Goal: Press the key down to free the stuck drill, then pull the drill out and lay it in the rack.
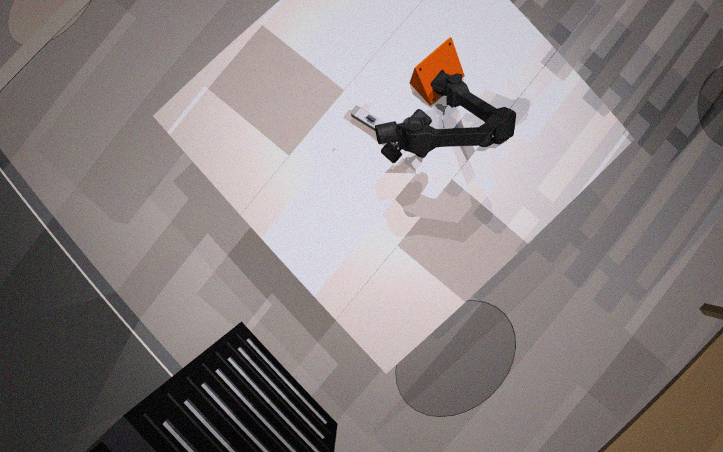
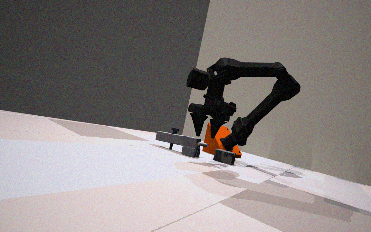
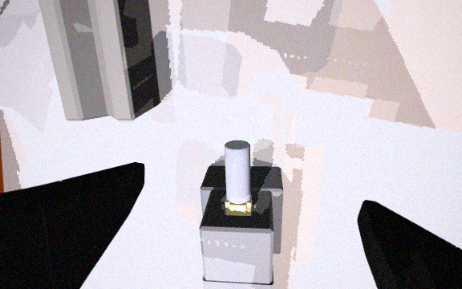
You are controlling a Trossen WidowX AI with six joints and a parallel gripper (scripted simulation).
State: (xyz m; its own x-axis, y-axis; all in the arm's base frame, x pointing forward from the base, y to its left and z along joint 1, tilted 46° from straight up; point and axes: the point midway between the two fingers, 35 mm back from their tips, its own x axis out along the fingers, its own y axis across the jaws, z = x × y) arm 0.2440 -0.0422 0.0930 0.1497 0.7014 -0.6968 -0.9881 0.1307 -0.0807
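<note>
The drill lies 5 cm to the right of my gripper tip and 3 cm below it. Round my gripper tip: dark key (14 cm to the right, 3 cm below, 1 cm ahead); then long grey holder (11 cm to the right, 4 cm below, 1 cm ahead); then grey rack (9 cm behind, 6 cm below, 4 cm to the left).
</note>
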